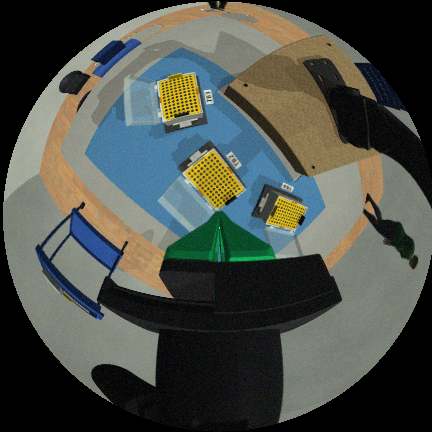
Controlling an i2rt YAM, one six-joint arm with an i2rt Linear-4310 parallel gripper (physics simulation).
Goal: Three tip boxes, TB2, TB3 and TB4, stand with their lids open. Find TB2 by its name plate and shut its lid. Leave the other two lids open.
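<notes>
Three tip boxes with yellow racks stand on the blue mat. The middle box, TB2, has its name plate at its upper right; its clear lid is open toward the lower left. TB3 stands at the upper left, with its clear lid open to the left. TB4 stands at the right, with its clear lid open toward the bottom and partly hidden by the gripper. My gripper is shut and empty; its green tips appear at the lower edge of TB2, beside its lid.
A brown board with the arm's black base lies at the upper right. A blue frame-like object is at the lower left. A blue item and a black object are at the upper left. A person is at the right.
</notes>
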